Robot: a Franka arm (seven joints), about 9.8 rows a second.
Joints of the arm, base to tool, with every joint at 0 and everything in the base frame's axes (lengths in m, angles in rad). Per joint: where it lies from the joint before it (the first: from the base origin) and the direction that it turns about. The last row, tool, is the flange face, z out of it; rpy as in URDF.
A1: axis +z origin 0 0 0.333
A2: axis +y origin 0 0 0
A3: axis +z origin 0 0 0.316
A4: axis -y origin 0.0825 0 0
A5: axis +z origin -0.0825 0 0.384
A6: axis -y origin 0 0 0
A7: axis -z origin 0.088 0 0
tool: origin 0 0 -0.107 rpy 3.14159 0 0
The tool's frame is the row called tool.
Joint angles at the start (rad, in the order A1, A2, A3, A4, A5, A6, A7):
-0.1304, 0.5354, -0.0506, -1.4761, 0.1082, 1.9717, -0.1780
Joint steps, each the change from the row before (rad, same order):
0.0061, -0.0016, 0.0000, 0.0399, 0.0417, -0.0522, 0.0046
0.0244, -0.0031, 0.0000, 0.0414, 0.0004, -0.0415, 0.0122
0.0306, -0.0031, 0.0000, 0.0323, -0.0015, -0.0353, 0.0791
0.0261, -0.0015, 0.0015, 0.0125, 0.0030, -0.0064, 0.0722
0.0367, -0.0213, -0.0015, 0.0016, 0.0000, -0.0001, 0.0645
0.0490, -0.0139, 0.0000, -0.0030, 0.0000, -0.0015, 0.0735
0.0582, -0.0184, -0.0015, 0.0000, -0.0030, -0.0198, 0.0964
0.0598, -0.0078, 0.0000, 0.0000, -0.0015, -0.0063, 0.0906
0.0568, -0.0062, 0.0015, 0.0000, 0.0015, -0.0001, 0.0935
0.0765, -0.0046, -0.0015, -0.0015, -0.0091, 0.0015, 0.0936
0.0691, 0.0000, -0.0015, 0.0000, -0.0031, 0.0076, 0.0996
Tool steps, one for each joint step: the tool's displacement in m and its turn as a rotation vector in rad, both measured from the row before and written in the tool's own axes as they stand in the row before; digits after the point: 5 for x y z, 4 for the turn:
0.00254, -0.00913, -0.01513, 0.0419, -0.0043, 0.0089
0.00354, -0.02001, -0.01609, 0.0015, 0.0000, -0.0181
0.00235, -0.02376, -0.01181, -0.0008, -0.0040, 0.0433
0.00094, -0.02032, -0.00412, 0.0028, 0.0043, 0.0438
-0.00412, -0.02648, -0.01251, 0.0005, 0.0183, 0.0265
-0.00699, -0.03448, -0.00392, 0.0007, 0.0033, 0.0236
-0.01299, -0.03906, -0.00618, -0.0040, -0.0078, 0.0370
-0.01444, -0.03934, 0.00018, -0.0029, -0.0052, 0.0299
-0.01661, -0.03711, 0.00056, 0.0018, -0.0018, 0.0354
-0.02534, -0.04470, 0.00374, -0.0101, 0.0003, 0.0165
-0.02524, -0.03909, 0.00460, -0.0027, 0.0018, 0.0315

